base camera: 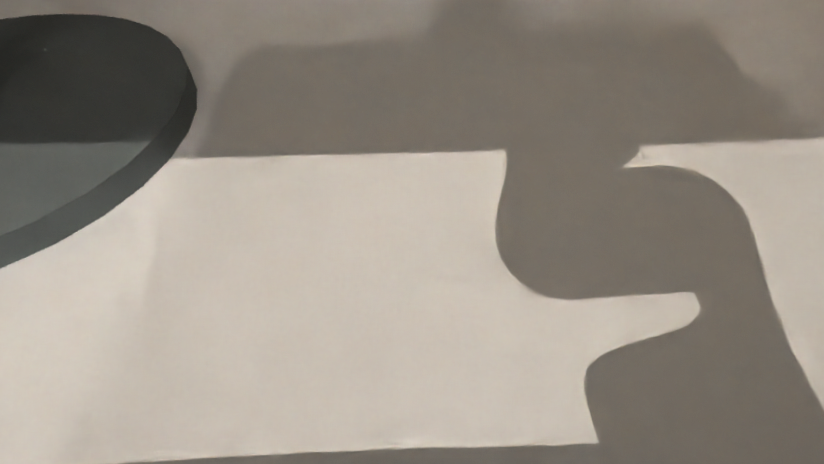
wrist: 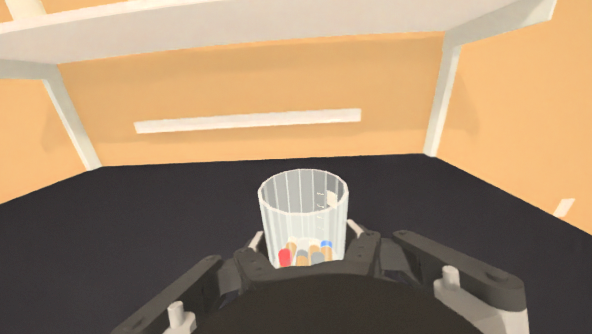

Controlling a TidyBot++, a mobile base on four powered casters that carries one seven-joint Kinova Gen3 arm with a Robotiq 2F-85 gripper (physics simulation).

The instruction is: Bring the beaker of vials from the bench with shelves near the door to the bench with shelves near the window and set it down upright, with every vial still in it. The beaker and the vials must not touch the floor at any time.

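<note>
A clear beaker stands upright at the lower middle of the wrist view. Several vials with red, blue, grey and white caps lie low inside it; their lower parts are hidden by the gripper. My gripper is shut on the beaker, one finger on each side of it. The beaker is over or on the black top of a bench; I cannot tell whether its base touches, as the gripper hides it. The beaker and the gripper do not show in the base camera view.
A white shelf spans above the bench top, on white posts at left and right. An orange wall with a white strip stands behind. In the base camera view, a dark round-edged object is at the upper left, above the shadowed floor.
</note>
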